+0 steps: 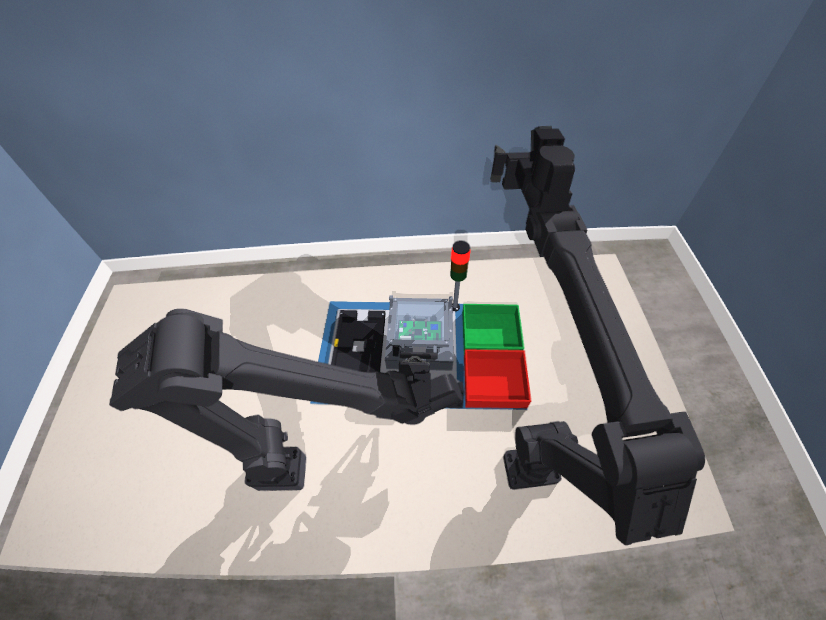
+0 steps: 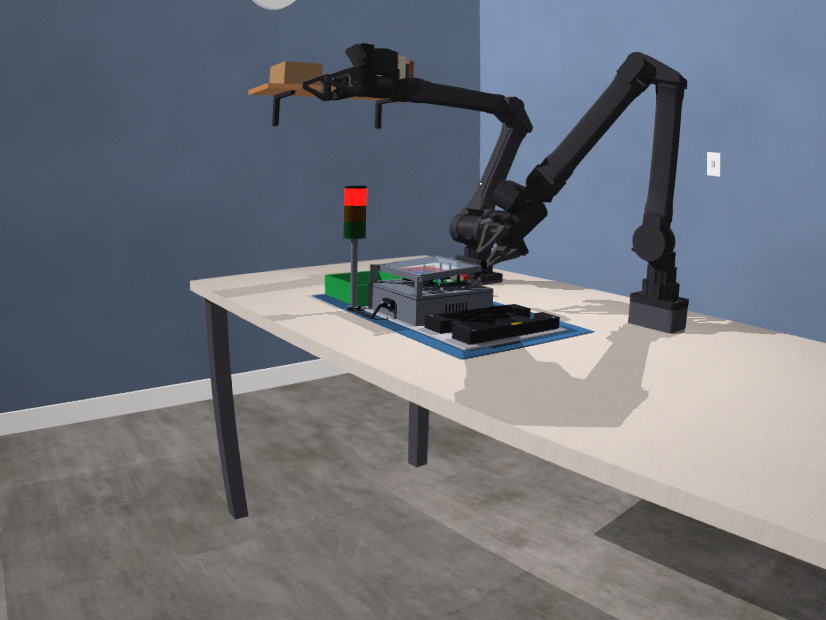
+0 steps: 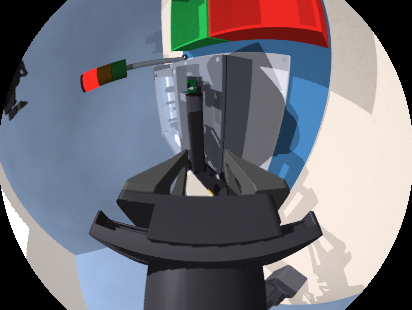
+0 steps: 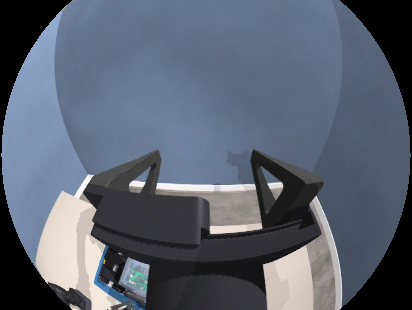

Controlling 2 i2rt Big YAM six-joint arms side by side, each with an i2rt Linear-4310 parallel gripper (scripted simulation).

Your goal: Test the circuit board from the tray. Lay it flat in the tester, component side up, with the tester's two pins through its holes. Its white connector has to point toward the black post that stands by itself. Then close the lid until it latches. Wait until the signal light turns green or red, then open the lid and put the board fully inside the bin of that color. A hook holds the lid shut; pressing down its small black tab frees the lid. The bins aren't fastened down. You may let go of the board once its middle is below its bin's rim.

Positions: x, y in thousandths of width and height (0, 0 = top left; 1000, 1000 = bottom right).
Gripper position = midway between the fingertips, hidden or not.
Observation:
In view: the left gripper (image 2: 583, 419), the right gripper (image 2: 380, 133) and a red bin (image 1: 600, 607).
The left gripper also shows in image 3 (image 3: 501, 498). The right gripper also shows in image 1 (image 1: 627, 238) and in image 4 (image 4: 499, 498).

